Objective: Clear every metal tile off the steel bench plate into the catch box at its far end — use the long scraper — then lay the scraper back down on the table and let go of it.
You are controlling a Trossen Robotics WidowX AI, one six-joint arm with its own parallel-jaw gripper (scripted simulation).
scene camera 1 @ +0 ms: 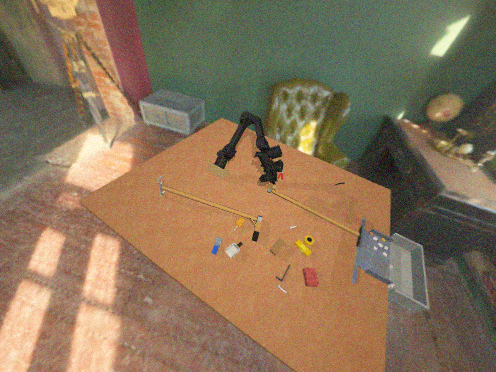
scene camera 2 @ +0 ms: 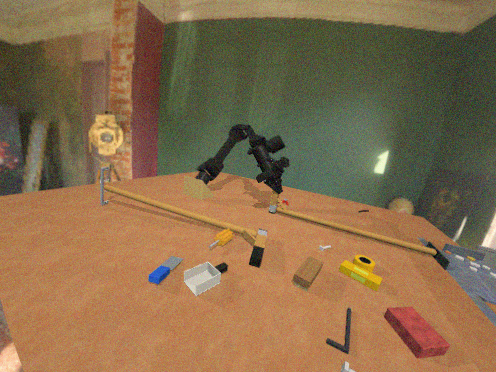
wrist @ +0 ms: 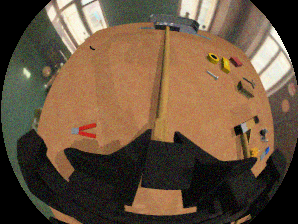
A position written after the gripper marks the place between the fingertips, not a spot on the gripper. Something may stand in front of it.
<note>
In view: the gripper (scene camera 2: 280, 193) and a long scraper (scene camera 2: 430, 249).
The long scraper is seen too in the wrist view (wrist: 167, 165). The gripper is seen too in the wrist view (wrist: 163, 133).
</note>
